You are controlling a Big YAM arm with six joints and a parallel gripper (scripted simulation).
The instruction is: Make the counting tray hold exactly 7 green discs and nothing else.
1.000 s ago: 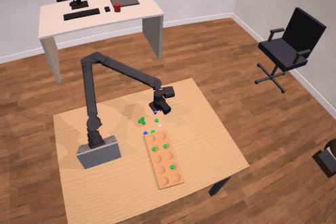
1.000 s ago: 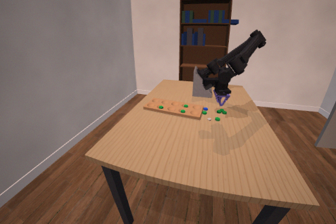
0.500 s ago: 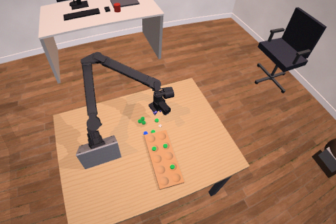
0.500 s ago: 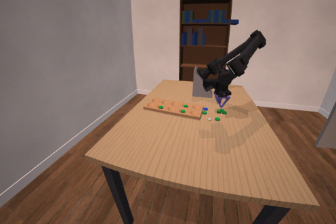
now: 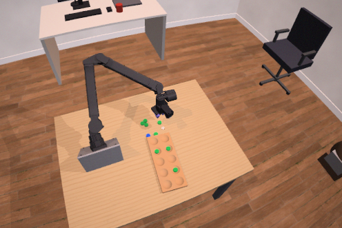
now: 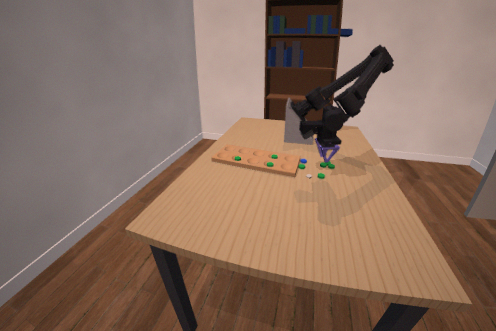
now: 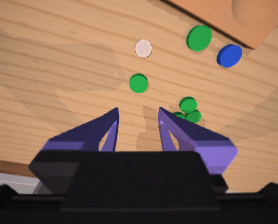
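Right now the white piece is 90 mm below my hand and 50 mm to the right of it. Also, from my hand: wooden counting tray: 270 mm to the right, 100 mm behind, 80 mm below; then blue disc: 120 mm behind, 80 mm below, 60 mm to the right.
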